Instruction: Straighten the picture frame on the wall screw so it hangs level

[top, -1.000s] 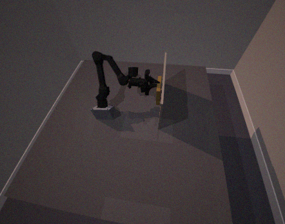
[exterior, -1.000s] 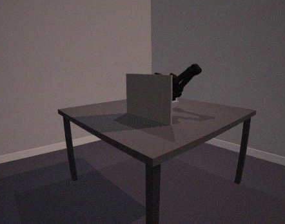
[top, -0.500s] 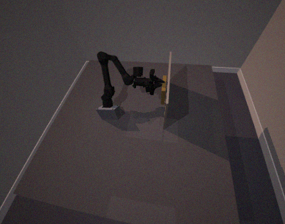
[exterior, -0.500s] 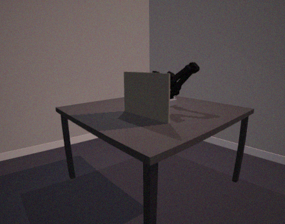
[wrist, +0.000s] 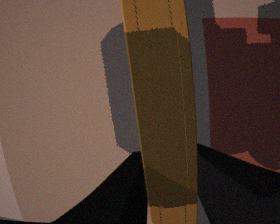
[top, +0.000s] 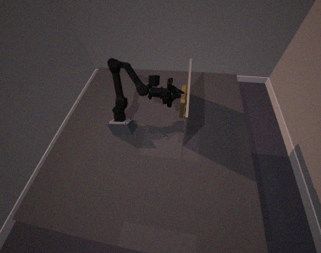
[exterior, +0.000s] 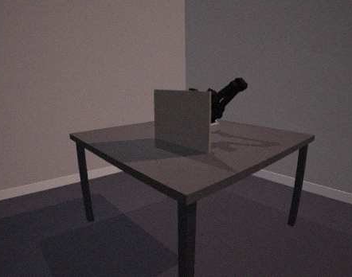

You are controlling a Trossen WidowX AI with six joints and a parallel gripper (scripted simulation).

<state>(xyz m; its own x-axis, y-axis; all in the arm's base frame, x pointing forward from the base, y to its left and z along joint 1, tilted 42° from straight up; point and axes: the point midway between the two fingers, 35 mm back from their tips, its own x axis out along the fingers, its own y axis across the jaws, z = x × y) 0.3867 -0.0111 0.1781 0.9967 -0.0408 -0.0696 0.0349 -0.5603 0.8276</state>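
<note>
The picture frame is 50 mm below my gripper tip and 10 mm to the right of it. The rest, counted from my gripper tip: wall panel: 70 mm below, 20 mm ahead.
</note>
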